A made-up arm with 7 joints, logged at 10 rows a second.
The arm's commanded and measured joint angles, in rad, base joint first. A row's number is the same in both.
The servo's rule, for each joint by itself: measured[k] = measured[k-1] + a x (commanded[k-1-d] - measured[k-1]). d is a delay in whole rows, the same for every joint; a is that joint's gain. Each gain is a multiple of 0.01, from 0.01 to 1. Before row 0 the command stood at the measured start. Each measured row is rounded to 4 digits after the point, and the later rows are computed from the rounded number. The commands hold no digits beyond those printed.
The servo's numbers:
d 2
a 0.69 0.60 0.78 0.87 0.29 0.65 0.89
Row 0, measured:
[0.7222 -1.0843 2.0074 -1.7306 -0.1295 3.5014 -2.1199]
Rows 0 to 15, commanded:
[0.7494 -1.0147 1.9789 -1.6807 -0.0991 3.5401 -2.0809]
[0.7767 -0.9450 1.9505 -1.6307 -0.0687 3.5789 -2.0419]
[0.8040 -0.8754 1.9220 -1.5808 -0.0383 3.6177 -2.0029]
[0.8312 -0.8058 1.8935 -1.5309 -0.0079 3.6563 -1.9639]
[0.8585 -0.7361 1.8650 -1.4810 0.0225 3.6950 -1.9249]
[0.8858 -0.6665 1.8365 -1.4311 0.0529 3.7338 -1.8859]
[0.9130 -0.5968 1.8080 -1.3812 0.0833 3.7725 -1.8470]
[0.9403 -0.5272 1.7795 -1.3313 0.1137 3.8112 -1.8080]
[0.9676 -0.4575 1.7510 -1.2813 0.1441 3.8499 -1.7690]
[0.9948 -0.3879 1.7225 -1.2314 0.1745 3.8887 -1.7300]
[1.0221 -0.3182 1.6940 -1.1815 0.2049 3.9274 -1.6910]
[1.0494 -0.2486 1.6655 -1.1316 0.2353 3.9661 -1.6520]
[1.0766 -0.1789 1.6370 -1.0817 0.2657 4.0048 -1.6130]
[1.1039 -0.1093 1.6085 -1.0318 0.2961 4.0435 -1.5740]
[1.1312 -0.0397 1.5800 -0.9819 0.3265 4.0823 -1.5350]
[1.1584 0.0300 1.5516 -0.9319 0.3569 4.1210 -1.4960]
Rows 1 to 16, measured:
[0.7222 -1.0843 2.0074 -1.7306 -0.1295 3.5014 -2.1199]
[0.7222 -1.0843 2.0074 -1.7306 -0.1295 3.5014 -2.1199]
[0.7410 -1.0425 1.9852 -1.6872 -0.1207 3.5266 -2.0852]
[0.7656 -0.9840 1.9581 -1.6380 -0.1056 3.5606 -2.0467]
[0.7921 -0.9188 1.9299 -1.5882 -0.0861 3.5977 -2.0077]
[0.8191 -0.8510 1.9015 -1.5383 -0.0634 3.6358 -1.9687]
[0.8463 -0.7821 1.8730 -1.4884 -0.0385 3.6743 -1.9297]
[0.8736 -0.7127 1.8445 -1.4385 -0.0120 3.7130 -1.8907]
[0.9008 -0.6432 1.8160 -1.3886 0.0156 3.7517 -1.8518]
[0.9281 -0.5736 1.7875 -1.3387 0.0440 3.7904 -1.8128]
[0.9554 -0.5039 1.7590 -1.2888 0.0730 3.8291 -1.7738]
[0.9826 -0.4343 1.7305 -1.2389 0.1024 3.8678 -1.7348]
[1.0099 -0.3646 1.7020 -1.1890 0.1321 3.9065 -1.6958]
[1.0372 -0.2950 1.6735 -1.1391 0.1620 3.9452 -1.6568]
[1.0644 -0.2253 1.6450 -1.0892 0.1921 3.9839 -1.6178]
[1.0917 -0.1557 1.6165 -1.0393 0.2223 4.0226 -1.5788]

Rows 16 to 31, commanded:
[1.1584 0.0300 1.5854 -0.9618 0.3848 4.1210 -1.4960]
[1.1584 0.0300 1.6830 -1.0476 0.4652 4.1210 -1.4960]
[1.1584 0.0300 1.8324 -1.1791 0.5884 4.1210 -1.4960]
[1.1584 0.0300 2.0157 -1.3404 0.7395 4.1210 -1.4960]
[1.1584 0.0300 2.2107 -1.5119 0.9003 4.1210 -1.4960]
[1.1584 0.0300 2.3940 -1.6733 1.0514 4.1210 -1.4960]
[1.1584 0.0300 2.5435 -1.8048 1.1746 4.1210 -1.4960]
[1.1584 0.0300 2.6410 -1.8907 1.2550 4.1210 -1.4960]
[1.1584 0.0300 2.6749 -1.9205 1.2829 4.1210 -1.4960]
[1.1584 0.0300 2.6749 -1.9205 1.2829 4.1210 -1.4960]
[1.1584 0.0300 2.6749 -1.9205 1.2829 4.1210 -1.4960]
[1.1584 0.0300 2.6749 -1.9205 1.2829 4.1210 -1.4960]
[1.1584 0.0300 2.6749 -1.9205 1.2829 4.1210 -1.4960]
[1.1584 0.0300 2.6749 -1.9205 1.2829 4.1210 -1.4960]
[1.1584 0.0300 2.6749 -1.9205 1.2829 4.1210 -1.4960]
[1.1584 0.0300 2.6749 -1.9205 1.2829 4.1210 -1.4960]
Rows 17 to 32, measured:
[1.1190 -0.0861 1.5880 -0.9894 0.2525 4.0614 -1.5398]
[1.1462 -0.0164 1.5596 -0.9394 0.2828 4.1001 -1.5008]
[1.1546 0.0114 1.5797 -0.9589 0.3124 4.1137 -1.4965]
[1.1572 0.0226 1.6603 -1.0361 0.3567 4.1184 -1.4961]
[1.1580 0.0270 1.7945 -1.1605 0.4239 4.1201 -1.4960]
[1.1583 0.0288 1.9670 -1.3170 0.5154 4.1207 -1.4960]
[1.1584 0.0295 2.1571 -1.4866 0.6270 4.1209 -1.4960]
[1.1584 0.0298 2.3419 -1.6490 0.7501 4.1210 -1.4960]
[1.1584 0.0299 2.4991 -1.7845 0.8732 4.1210 -1.4960]
[1.1584 0.0300 2.6098 -1.8769 0.9839 4.1210 -1.4960]
[1.1584 0.0300 2.6606 -1.9148 1.0706 4.1210 -1.4960]
[1.1584 0.0300 2.6718 -1.9198 1.1322 4.1210 -1.4960]
[1.1584 0.0300 2.6742 -1.9204 1.1759 4.1210 -1.4960]
[1.1584 0.0300 2.6747 -1.9205 1.2069 4.1210 -1.4960]
[1.1584 0.0300 2.6749 -1.9205 1.2289 4.1210 -1.4960]
[1.1584 0.0300 2.6749 -1.9205 1.2446 4.1210 -1.4960]

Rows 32 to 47, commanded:
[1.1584 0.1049 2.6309 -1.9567 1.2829 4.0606 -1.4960]
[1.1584 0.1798 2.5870 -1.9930 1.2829 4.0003 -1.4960]
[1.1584 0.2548 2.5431 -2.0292 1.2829 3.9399 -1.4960]
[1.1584 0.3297 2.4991 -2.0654 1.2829 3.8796 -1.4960]
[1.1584 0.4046 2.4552 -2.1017 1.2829 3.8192 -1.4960]
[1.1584 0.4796 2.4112 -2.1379 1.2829 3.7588 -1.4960]
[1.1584 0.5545 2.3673 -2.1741 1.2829 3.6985 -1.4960]
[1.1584 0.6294 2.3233 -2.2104 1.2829 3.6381 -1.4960]
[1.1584 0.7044 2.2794 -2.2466 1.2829 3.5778 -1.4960]
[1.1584 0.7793 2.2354 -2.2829 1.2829 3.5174 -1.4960]
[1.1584 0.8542 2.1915 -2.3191 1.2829 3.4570 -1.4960]
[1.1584 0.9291 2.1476 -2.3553 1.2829 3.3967 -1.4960]
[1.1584 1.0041 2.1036 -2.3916 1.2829 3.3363 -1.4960]
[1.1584 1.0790 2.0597 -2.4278 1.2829 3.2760 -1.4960]
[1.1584 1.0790 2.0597 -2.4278 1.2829 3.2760 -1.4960]
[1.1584 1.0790 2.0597 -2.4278 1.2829 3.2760 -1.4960]
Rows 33 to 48, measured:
[1.1584 0.0300 2.6749 -1.9205 1.2557 4.1210 -1.4960]
[1.1584 0.0300 2.6749 -1.9205 1.2636 4.1210 -1.4960]
[1.1584 0.0749 2.6406 -1.9520 1.2692 4.0817 -1.4960]
[1.1584 0.1378 2.5988 -1.9877 1.2732 4.0288 -1.4960]
[1.1584 0.2080 2.5554 -2.0238 1.2760 3.9710 -1.4960]
[1.1584 0.2810 2.5115 -2.0600 1.2780 3.9116 -1.4960]
[1.1584 0.3552 2.4676 -2.0963 1.2794 3.8515 -1.4960]
[1.1584 0.4298 2.4236 -2.1325 1.2804 3.7912 -1.4960]
[1.1584 0.5046 2.3797 -2.1687 1.2811 3.7309 -1.4960]
[1.1584 0.5795 2.3357 -2.2050 1.2816 3.6706 -1.4960]
[1.1584 0.6544 2.2918 -2.2412 1.2820 3.6103 -1.4960]
[1.1584 0.7293 2.2478 -2.2775 1.2823 3.5499 -1.4960]
[1.1584 0.8042 2.2039 -2.3137 1.2825 3.4895 -1.4960]
[1.1584 0.8791 2.1600 -2.3499 1.2826 3.4292 -1.4960]
[1.1584 0.9541 2.1160 -2.3862 1.2827 3.3688 -1.4960]
[1.1584 1.0290 2.0721 -2.4224 1.2828 3.3085 -1.4960]

